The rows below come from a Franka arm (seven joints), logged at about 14 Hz.
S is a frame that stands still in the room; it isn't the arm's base.
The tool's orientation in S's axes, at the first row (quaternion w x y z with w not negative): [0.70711 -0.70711 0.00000 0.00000]
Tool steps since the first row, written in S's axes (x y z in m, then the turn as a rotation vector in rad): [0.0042 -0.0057 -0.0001 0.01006 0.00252 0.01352]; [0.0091 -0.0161 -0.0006 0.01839 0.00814 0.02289]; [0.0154 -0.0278 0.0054 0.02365 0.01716 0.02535]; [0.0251 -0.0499 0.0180 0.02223 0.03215 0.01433]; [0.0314 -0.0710 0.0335 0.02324 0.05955 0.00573]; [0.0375 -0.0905 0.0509 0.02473 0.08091 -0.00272]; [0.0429 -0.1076 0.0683 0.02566 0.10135 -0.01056]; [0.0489 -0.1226 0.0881 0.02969 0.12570 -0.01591]
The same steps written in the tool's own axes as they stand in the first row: [0.0042 0.0001 -0.0057 0.01006 -0.01352 0.00252]; [0.0091 0.0006 -0.0161 0.01839 -0.02289 0.00814]; [0.0154 -0.0054 -0.0278 0.02365 -0.02535 0.01716]; [0.0251 -0.0180 -0.0499 0.02223 -0.01433 0.03215]; [0.0314 -0.0335 -0.0710 0.02324 -0.00573 0.05955]; [0.0375 -0.0509 -0.0905 0.02473 0.00272 0.08091]; [0.0429 -0.0683 -0.1076 0.02566 0.01056 0.10135]; [0.0489 -0.0881 -0.1226 0.02969 0.01591 0.12570]
